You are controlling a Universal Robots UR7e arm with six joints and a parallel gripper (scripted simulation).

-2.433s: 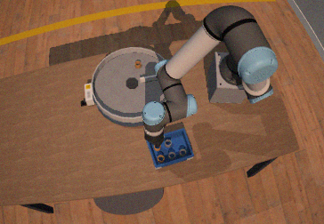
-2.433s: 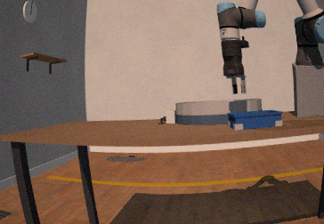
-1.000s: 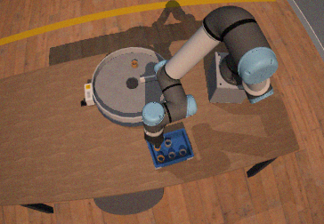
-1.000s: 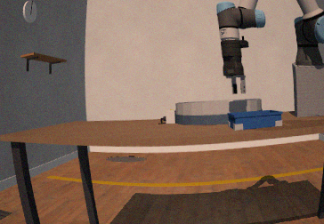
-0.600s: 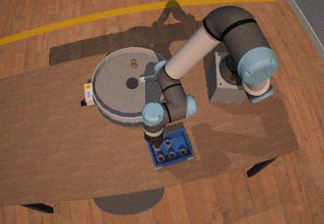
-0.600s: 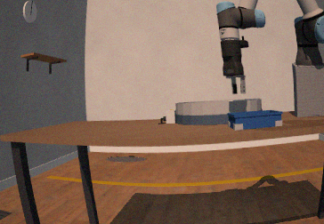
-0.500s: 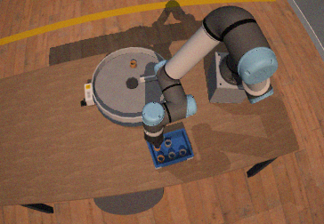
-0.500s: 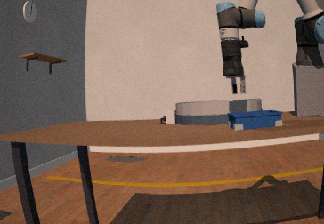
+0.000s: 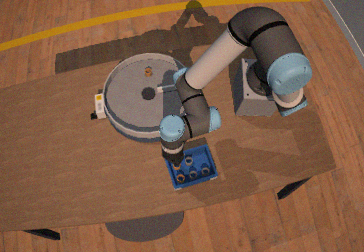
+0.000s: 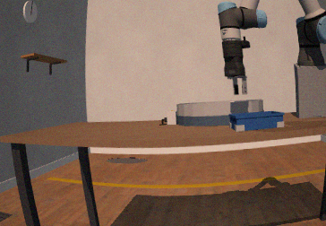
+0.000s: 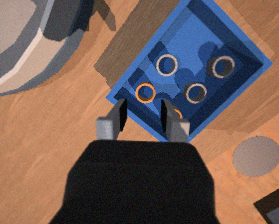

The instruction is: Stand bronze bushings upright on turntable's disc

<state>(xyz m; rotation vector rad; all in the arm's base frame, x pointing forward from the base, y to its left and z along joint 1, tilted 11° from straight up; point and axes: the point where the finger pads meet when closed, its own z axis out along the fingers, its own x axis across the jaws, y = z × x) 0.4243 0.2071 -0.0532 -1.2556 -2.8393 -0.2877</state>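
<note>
Right now my hand is 50 mm past the blue crate, 30 mm to the right of it and 110 mm above it. Round my hand: grey turntable disc 50 mm ahead, 350 mm to the right, 80 mm below.
</note>
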